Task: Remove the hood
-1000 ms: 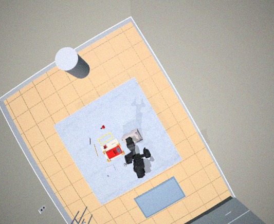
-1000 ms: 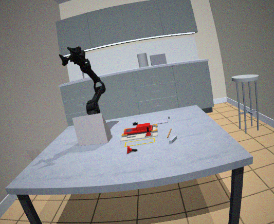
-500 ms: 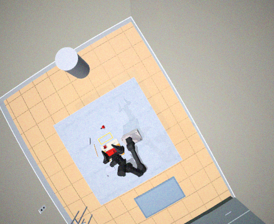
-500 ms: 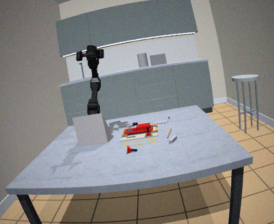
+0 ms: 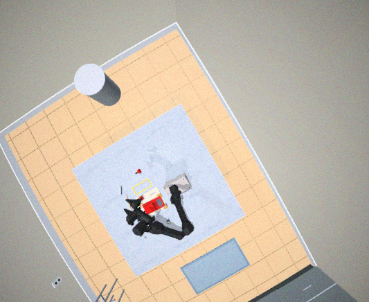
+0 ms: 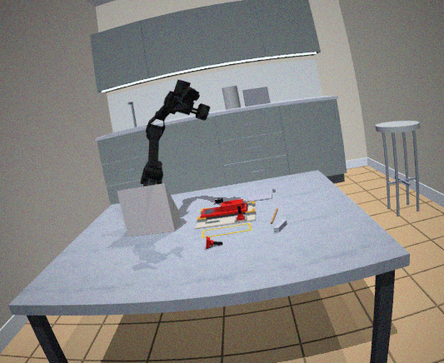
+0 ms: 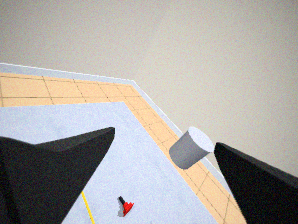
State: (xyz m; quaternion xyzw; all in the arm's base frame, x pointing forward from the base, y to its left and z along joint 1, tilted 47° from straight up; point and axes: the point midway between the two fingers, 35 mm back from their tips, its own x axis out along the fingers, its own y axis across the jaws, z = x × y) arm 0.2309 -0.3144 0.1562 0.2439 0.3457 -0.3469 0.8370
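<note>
The red hood lies 60 mm ahead of my gripper tip, 200 mm to the left of it and 430 mm below it. The rest, counted from my gripper tip: orange stick 220 mm ahead, 60 mm to the left, 470 mm below.
</note>
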